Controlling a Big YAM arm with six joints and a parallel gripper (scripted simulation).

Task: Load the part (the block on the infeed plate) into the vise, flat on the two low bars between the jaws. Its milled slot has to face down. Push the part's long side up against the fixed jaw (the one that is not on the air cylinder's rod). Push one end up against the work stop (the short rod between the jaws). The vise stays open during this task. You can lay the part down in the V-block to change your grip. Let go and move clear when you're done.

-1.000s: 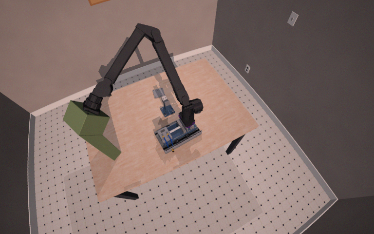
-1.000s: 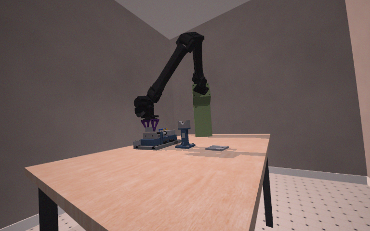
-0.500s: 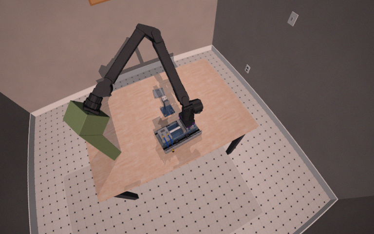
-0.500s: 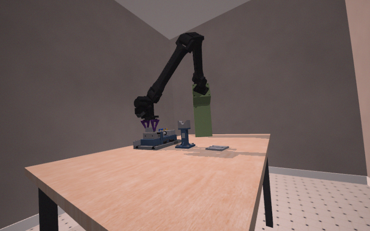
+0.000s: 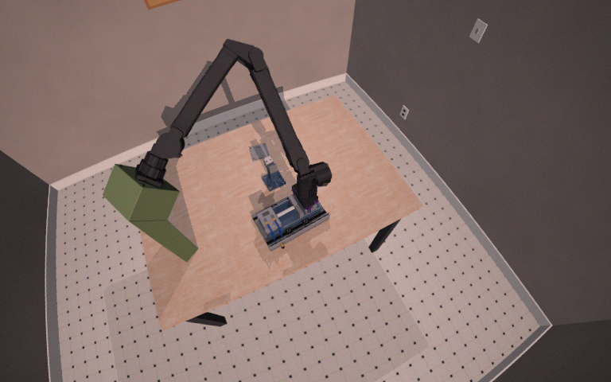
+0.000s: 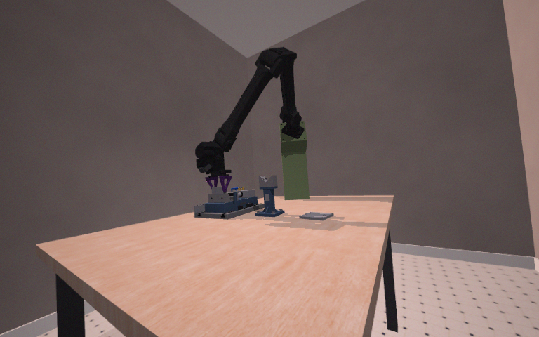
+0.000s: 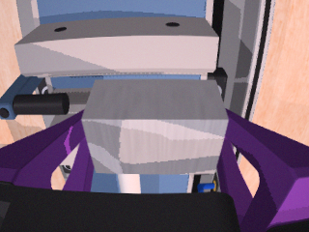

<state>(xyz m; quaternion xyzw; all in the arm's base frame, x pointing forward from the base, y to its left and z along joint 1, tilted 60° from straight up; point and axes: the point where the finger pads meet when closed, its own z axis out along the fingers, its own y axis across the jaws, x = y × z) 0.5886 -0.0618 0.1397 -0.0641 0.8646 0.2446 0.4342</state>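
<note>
The fixed jaw is 2 cm ahead of my hand, 3 cm to the left of it and 3 cm below it. Also, from my hand: work stop rod 3 cm behind, 6 cm to the left, 2 cm below; then moving jaw 4 cm behind, 3 cm below; then part 1 cm below.
</note>
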